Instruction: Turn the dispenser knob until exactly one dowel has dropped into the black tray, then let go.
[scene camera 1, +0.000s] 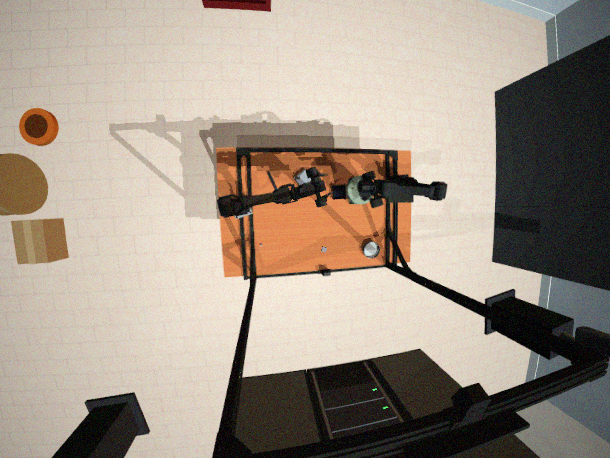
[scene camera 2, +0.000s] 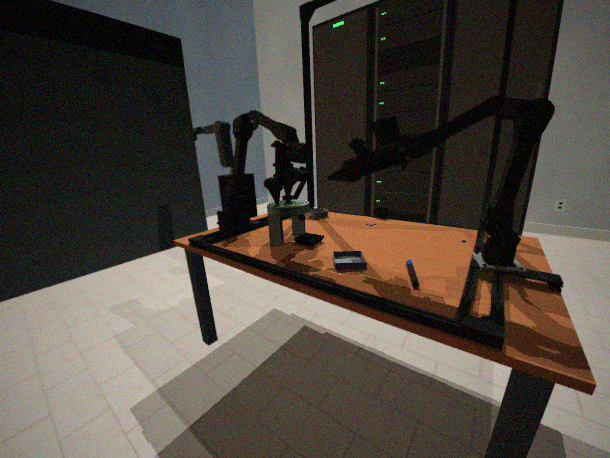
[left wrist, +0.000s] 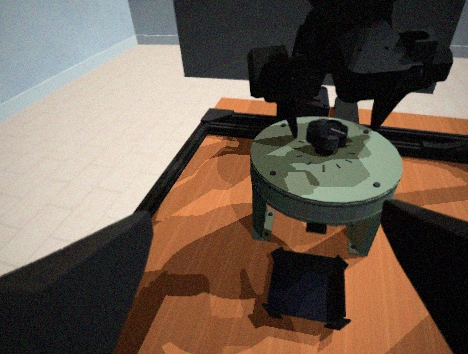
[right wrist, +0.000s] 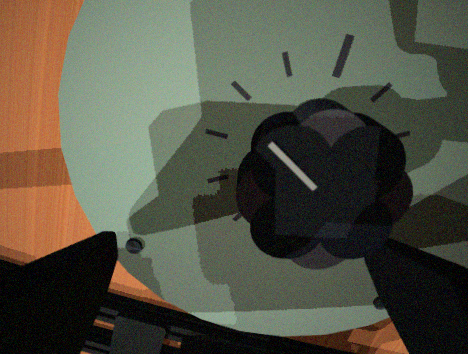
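Where they show: left gripper, fingertip midpoint: (scene camera 1: 330, 183) (scene camera 2: 331, 176) (left wrist: 265, 217); right gripper, fingertip midpoint: (scene camera 2: 282, 201) (right wrist: 243, 246); left arm's base at its link origin: (scene camera 2: 497, 260); right arm's base at its link origin: (scene camera 1: 401, 183) (scene camera 2: 233, 212) (left wrist: 304, 91).
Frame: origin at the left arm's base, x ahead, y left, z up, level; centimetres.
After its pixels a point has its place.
The pale green round dispenser (scene camera 1: 354, 194) @[x 61.5, y -12.1, z 11.3 cm] (scene camera 2: 276, 229) (left wrist: 350, 182) @[x 60.7, y -12.1, z 11.3 cm] (right wrist: 115, 100) @[x 64.5, y -16.8, z 11.3 cm] stands on legs. Its black lobed knob (left wrist: 326, 136) @[x 64.6, y -10.3, z 14.2 cm] (right wrist: 325, 200) @[x 66.2, y -10.8, z 14.2 cm] has a white line that points to the upper left in the right wrist view. The black tray (scene camera 1: 339, 191) @[x 58.5, y -8.4, z -3.0 cm] (scene camera 2: 308, 239) @[x 58.5, y -11.0, z -2.6 cm] (left wrist: 305, 290) @[x 57.8, y -8.8, z -3.0 cm] lies in front of the dispenser in the left wrist view; its inside is dark and I cannot make out a dowel. My right gripper (scene camera 2: 281, 196) @[x 69.4, y -12.7, z 11.7 cm] (right wrist: 243, 246) @[x 69.4, y -12.7, z 11.7 cm] is open above the dispenser top, one fingertip overlapping the knob's edge in the right wrist view. My left gripper (scene camera 2: 330, 177) @[x 46.7, y -2.6, z 22.0 cm] (left wrist: 265, 217) @[x 46.7, y -2.6, z 22.0 cm] is open and empty, above the table.
A small grey open box (scene camera 2: 350, 265) @[x 38.2, y 9.0, z -2.0 cm] and a dark, blue-ended stick (scene camera 2: 412, 275) @[x 21.7, y 11.5, z -1.7 cm] (scene camera 1: 271, 180) @[x 21.1, y 9.7, z -1.7 cm] lie on the table. A round metallic dish (scene camera 1: 370, 249) @[x 67.4, y -49.7, z -2.2 cm] (scene camera 2: 318, 213) @[x 65.6, y -44.9, z -0.5 cm] and a small grey piece (scene camera 1: 324, 248) @[x 38.9, y -38.9, z -2.9 cm] (scene camera 2: 370, 224) @[x 38.5, y -38.4, z -2.9 cm] lie farther off. Black rails border the table.
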